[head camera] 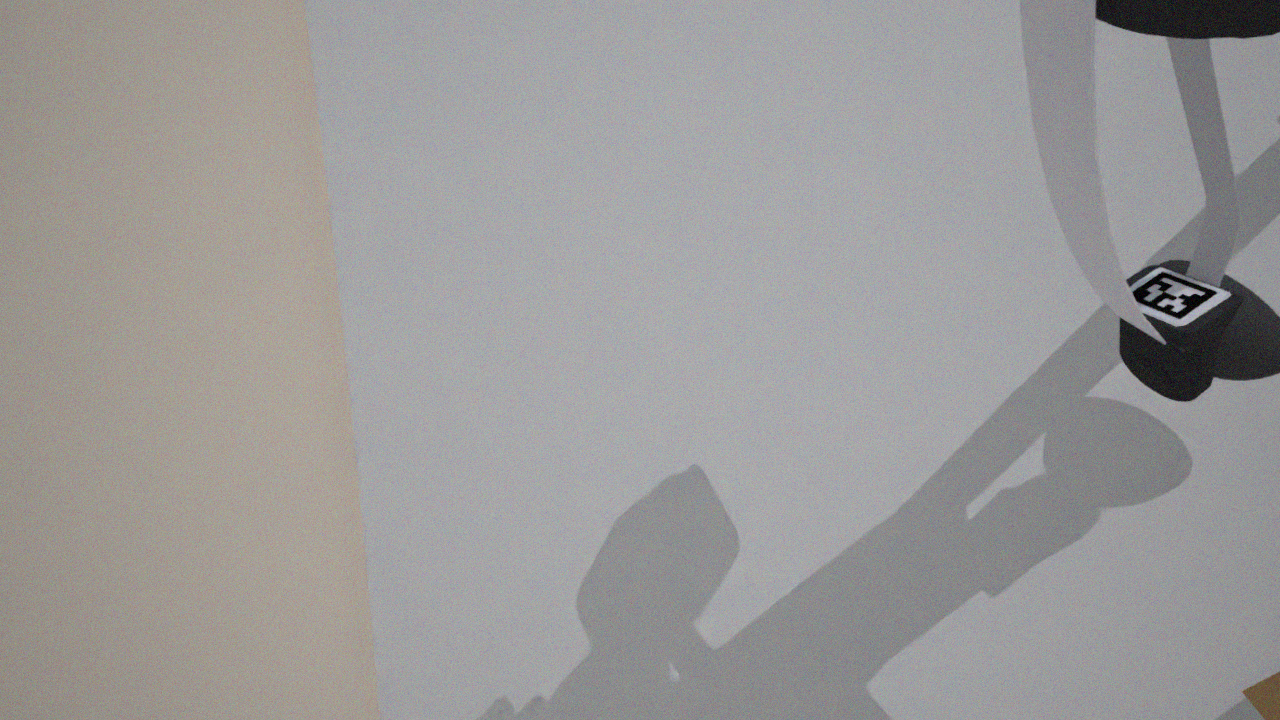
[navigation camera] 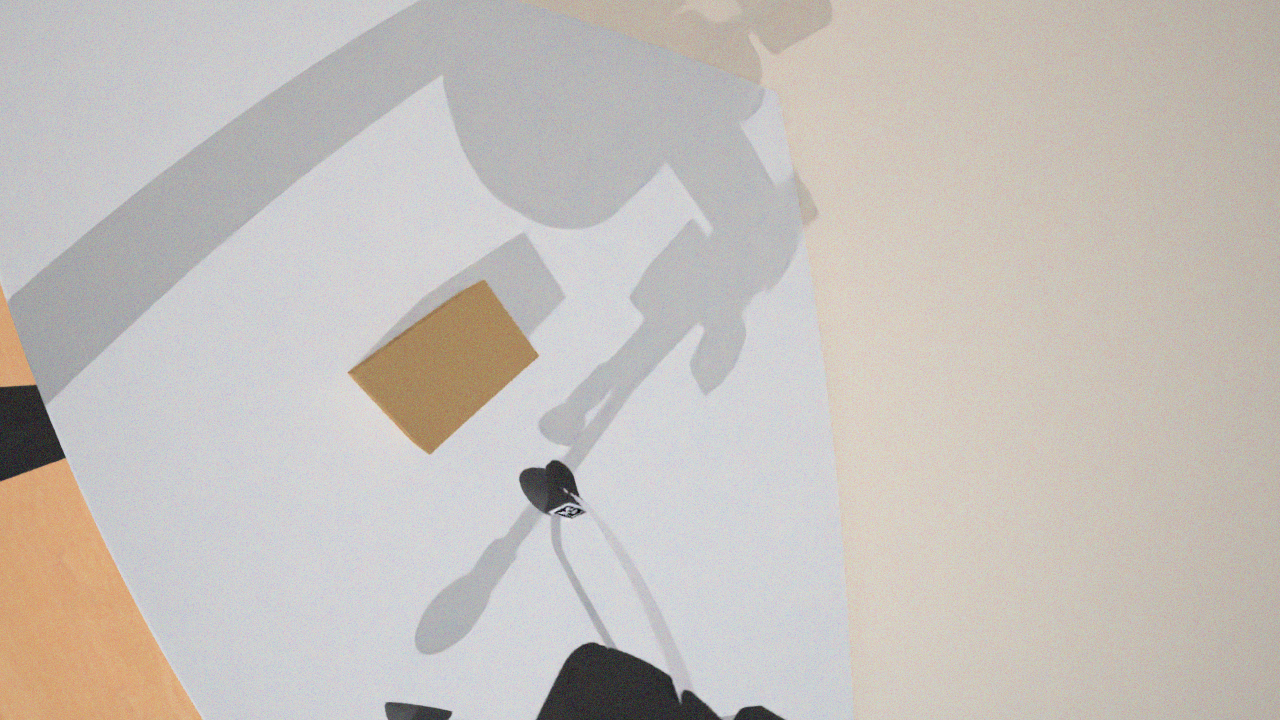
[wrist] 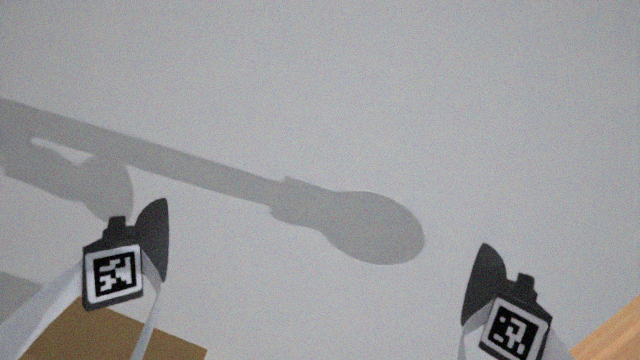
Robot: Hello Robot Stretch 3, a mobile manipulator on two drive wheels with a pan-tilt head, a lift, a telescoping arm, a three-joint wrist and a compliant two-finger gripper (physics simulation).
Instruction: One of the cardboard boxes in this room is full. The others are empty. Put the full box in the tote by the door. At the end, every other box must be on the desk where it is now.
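Frame: origin at the robot's base, x up, y ahead, z left, level; millimetres.
Seen in the pictures: gripper, fingertip midpoint: (navigation camera: 474, 584) (wrist: 318, 249).
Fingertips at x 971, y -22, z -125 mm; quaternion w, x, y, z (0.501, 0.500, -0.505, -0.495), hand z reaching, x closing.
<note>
A point is followed by its place in that frame.
A plain brown cardboard box (navigation camera: 443, 367) {x 1000, y 85, z -20 mm} (wrist: 100, 335) {x 972, y 96, z -57 mm} lies on the white desk top (navigation camera: 268, 501) {x 950, y -28, z 8 mm}. A corner of the box (head camera: 1263, 696) {x 1000, y 124, z -62 mm} shows at the bottom right of the head view. Whether it is full cannot be seen. My gripper (wrist: 318, 249) {x 972, y -22, z -125 mm} is wide open, with nothing between its fingers. In the wrist view the left finger overlaps the box's far edge, and the right finger is well to the box's right. In the navigation view one dark fingertip (navigation camera: 550, 488) {x 1014, y 57, z -115 mm} is just below the box's near corner, apart from it in the picture. The tote and the other boxes do not show.
A beige surface (navigation camera: 1029, 358) {x 1229, y 454, z -525 mm} (head camera: 161, 358) {x 1064, y 395, z -600 mm} borders the desk's edge, on the right in the navigation view. Orange wood (navigation camera: 80, 573) with a black strip (navigation camera: 26, 429) shows past the opposite edge. Shadows of the robot cross the white top.
</note>
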